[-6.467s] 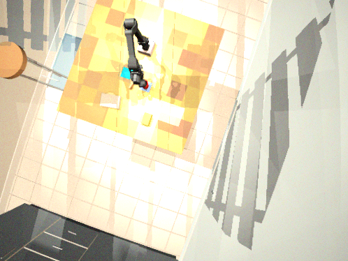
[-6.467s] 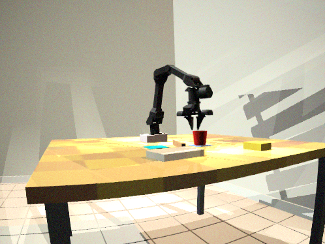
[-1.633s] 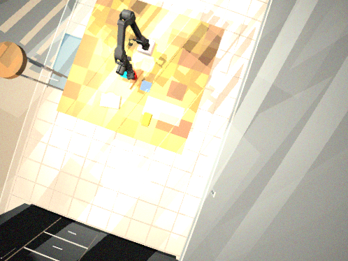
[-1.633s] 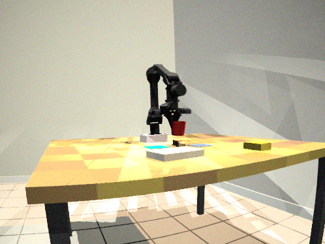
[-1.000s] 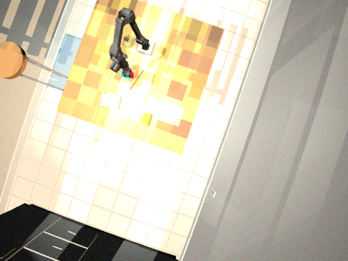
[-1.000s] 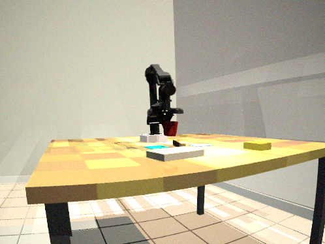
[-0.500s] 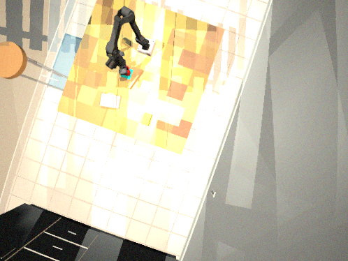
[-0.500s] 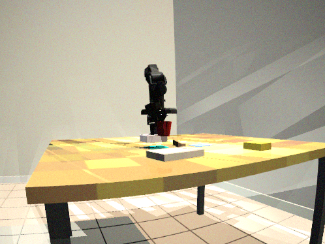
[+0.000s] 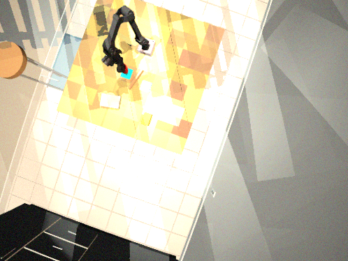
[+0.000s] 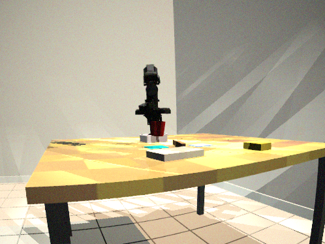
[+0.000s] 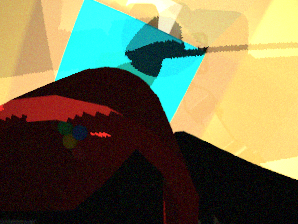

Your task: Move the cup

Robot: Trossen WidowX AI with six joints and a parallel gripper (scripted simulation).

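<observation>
Now: gripper tip 10 cm above the cyan pad, 2 cm short of it and 1 cm to the right of it. The rest, counted from my gripper tip: wooden stick 12 cm to the left, 9 cm below, 6 cm ahead; then light blue pad 22 cm to the left, 10 cm below, 9 cm ahead; then red cup 3 cm ahead, 1 cm to the left.
</observation>
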